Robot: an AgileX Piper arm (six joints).
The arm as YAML. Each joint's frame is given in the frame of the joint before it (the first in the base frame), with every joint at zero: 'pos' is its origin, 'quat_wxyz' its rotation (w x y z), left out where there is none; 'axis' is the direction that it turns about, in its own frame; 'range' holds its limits. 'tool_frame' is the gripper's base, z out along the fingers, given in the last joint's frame.
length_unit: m
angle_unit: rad
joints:
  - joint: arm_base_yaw
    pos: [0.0, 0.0, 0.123]
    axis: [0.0, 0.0, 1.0]
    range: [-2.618, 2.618]
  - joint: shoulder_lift
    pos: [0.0, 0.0, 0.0]
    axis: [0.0, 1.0, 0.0]
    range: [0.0, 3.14]
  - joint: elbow
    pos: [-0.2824, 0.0, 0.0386]
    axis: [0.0, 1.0, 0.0]
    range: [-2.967, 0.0]
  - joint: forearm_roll
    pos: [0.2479, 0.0, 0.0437]
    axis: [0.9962, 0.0, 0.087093]
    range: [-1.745, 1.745]
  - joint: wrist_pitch
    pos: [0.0, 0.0, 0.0]
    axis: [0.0, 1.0, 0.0]
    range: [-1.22, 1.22]
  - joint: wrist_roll
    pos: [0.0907, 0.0, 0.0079]
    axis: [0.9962, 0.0, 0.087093]
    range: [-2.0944, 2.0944]
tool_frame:
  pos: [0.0, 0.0, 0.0]
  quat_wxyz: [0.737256, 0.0, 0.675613, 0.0]
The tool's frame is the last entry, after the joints.
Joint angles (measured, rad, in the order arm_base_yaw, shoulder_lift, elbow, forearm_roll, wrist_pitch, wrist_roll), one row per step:
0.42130, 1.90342, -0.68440, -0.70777, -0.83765, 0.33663
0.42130, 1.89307, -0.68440, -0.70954, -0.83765, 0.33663
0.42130, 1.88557, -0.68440, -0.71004, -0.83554, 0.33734
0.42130, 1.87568, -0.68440, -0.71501, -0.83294, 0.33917
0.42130, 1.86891, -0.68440, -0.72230, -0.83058, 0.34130
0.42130, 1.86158, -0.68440, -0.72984, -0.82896, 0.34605
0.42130, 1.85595, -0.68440, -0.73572, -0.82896, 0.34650
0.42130, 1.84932, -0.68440, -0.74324, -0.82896, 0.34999
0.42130, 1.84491, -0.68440, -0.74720, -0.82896, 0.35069
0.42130, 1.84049, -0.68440, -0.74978, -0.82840, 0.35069
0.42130, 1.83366, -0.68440, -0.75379, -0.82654, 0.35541
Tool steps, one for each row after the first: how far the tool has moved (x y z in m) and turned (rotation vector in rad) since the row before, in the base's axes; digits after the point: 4 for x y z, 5 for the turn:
-0.0001, 0.0000, 0.0034, 0.00354, -0.00976, 0.00160
-0.0001, -0.0001, 0.0023, 0.00146, -0.00543, -0.00041
-0.0004, 0.0000, 0.0029, 0.00081, -0.00735, 0.00305
-0.0005, 0.0001, 0.0019, -0.00110, -0.00483, 0.00505
-0.0005, 0.0001, 0.0021, 0.00099, -0.00371, 0.00456
-0.0004, 0.0001, 0.0017, 0.00004, -0.00591, 0.00505
-0.0005, 0.0002, 0.0020, 0.00132, -0.00478, 0.00545
-0.0003, 0.0001, 0.0013, 0.00045, -0.00425, 0.00325
-0.0002, 0.0000, 0.0013, 0.00021, -0.00430, 0.00208
-0.0004, 0.0000, 0.0020, 0.00192, -0.00253, 0.00133

